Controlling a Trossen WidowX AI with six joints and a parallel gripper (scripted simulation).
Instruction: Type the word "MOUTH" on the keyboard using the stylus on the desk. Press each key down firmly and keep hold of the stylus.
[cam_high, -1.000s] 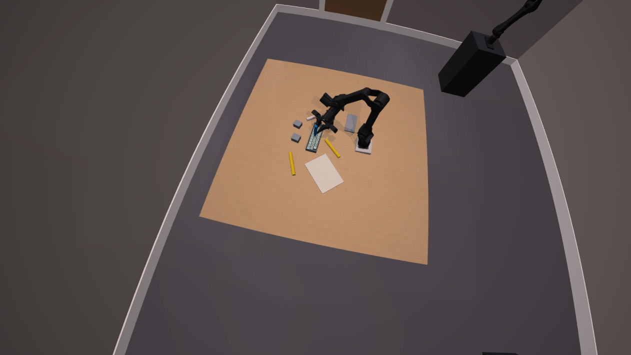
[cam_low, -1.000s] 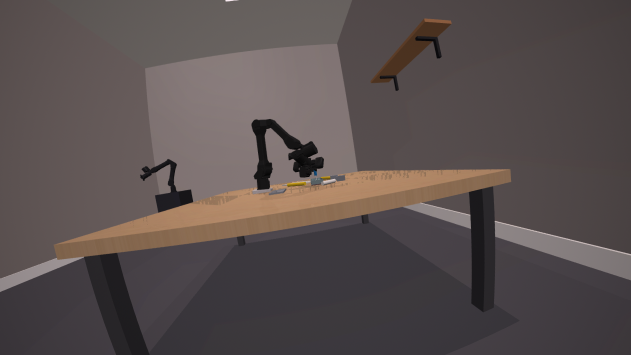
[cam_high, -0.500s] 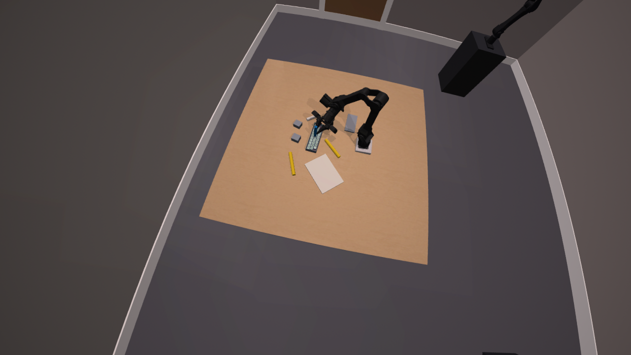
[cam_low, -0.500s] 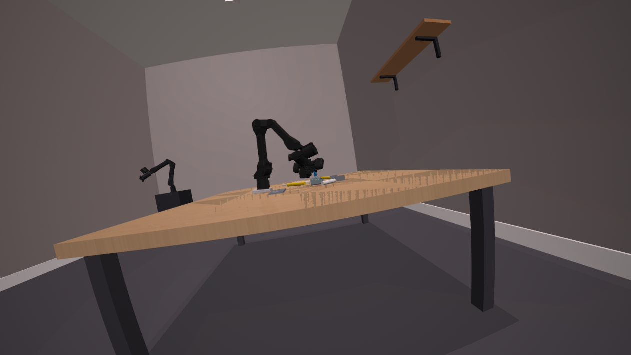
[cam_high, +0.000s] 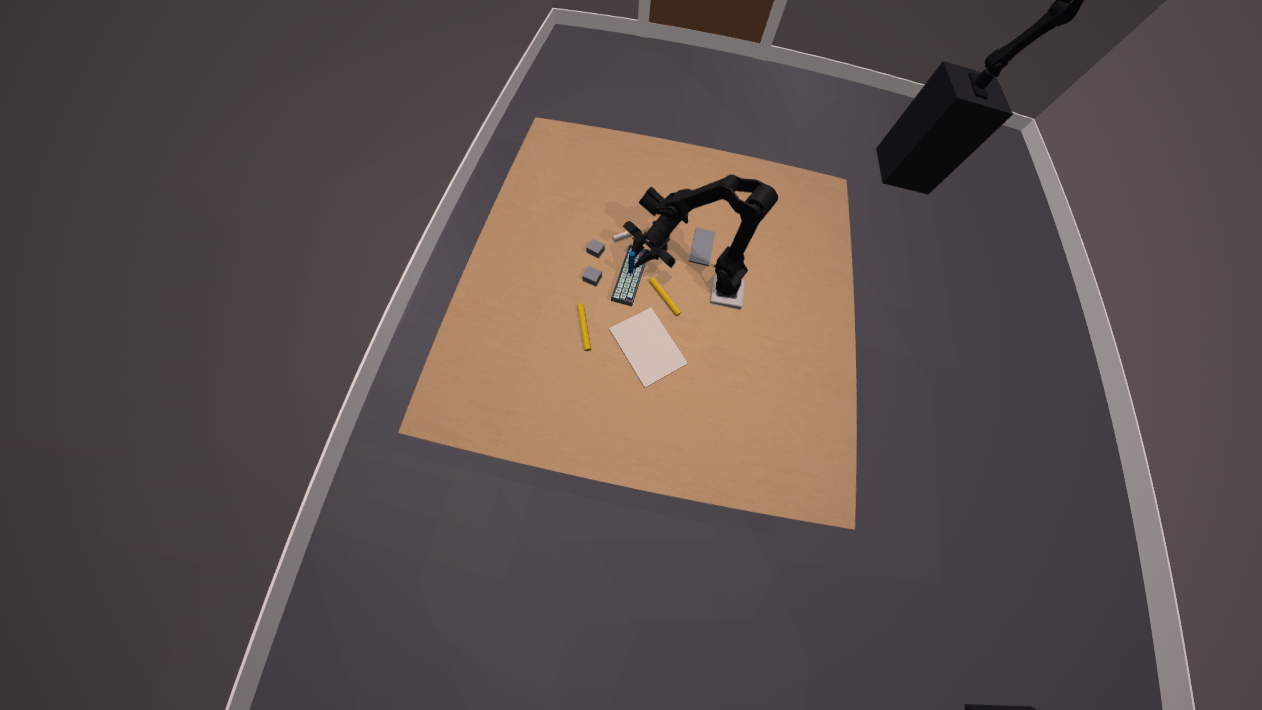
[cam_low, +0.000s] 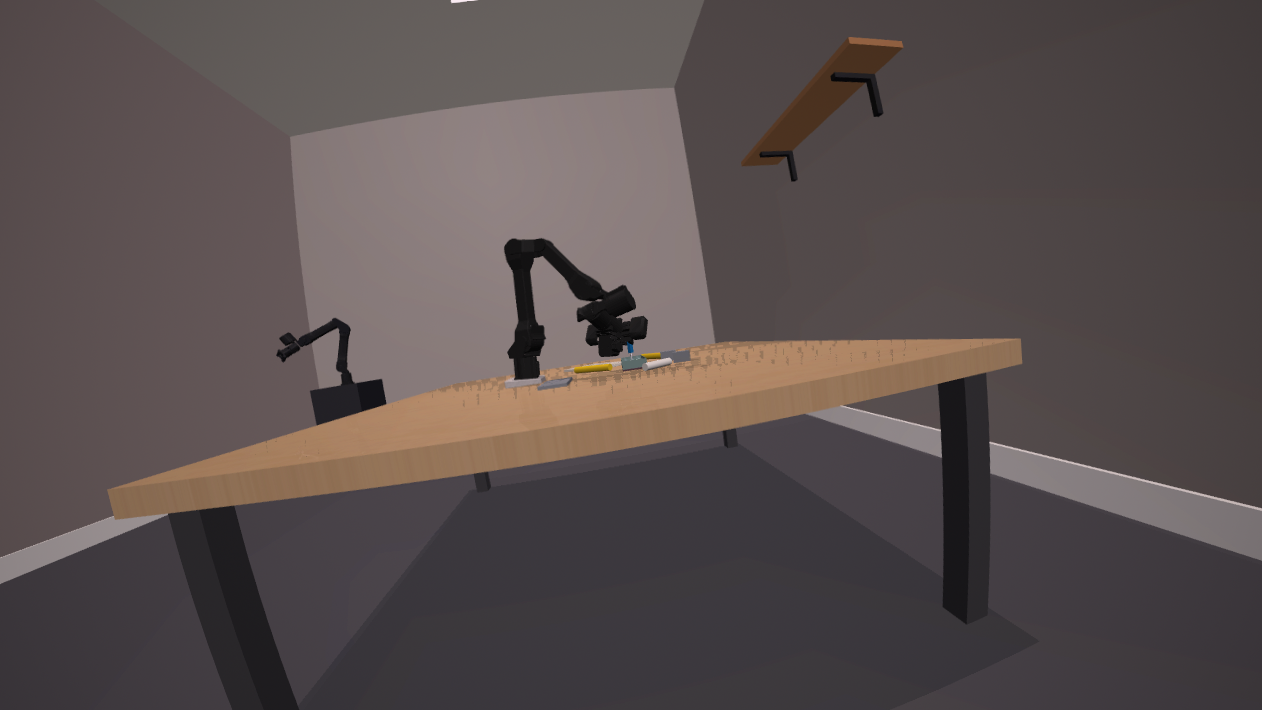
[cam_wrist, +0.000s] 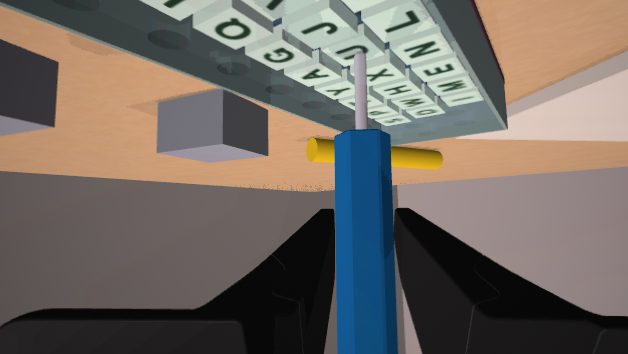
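My gripper tip is 12 cm short of the grey block, 2 cm to the right of it and 6 cm above it. Round my gripper tip: white cylinder (4 cm ahead, 16 cm to the right, 6 cm below); yellow pencil (12 cm behind, 5 cm to the left, 6 cm below); blue stylus (1 cm below).
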